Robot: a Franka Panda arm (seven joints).
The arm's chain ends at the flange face. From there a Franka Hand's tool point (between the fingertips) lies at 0.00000 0.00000 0.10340 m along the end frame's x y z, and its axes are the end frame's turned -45 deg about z.
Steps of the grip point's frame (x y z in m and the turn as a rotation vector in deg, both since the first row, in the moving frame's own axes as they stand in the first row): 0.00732, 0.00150, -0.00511, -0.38, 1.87, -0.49; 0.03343, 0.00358, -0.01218, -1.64, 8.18, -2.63; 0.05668, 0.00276, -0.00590, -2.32, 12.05, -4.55; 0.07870, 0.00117, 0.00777, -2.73, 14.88, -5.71; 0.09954, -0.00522, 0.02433, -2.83, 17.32, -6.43; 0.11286, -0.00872, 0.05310, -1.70, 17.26, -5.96; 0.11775, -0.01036, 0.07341, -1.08, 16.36, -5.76; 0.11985, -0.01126, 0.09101, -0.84, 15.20, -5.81; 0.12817, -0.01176, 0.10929, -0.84, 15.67, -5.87
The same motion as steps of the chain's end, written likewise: 0.00337, -0.00220, -0.00505, 1.05, 1.59, -0.49; 0.01388, -0.01251, -0.01109, 4.62, 6.94, -2.63; 0.02434, -0.02509, -0.00354, 6.88, 10.16, -4.55; 0.03507, -0.03841, 0.01135, 8.59, 12.45, -5.71; 0.04246, -0.05448, 0.02914, 10.25, 14.25, -6.43; 0.05088, -0.06520, 0.05780, 11.00, 13.41, -5.96; 0.05499, -0.07028, 0.07761, 10.80, 12.33, -5.76; 0.05751, -0.07360, 0.09464, 10.15, 11.34, -5.81; 0.06251, -0.07922, 0.11314, 10.49, 11.67, -5.87
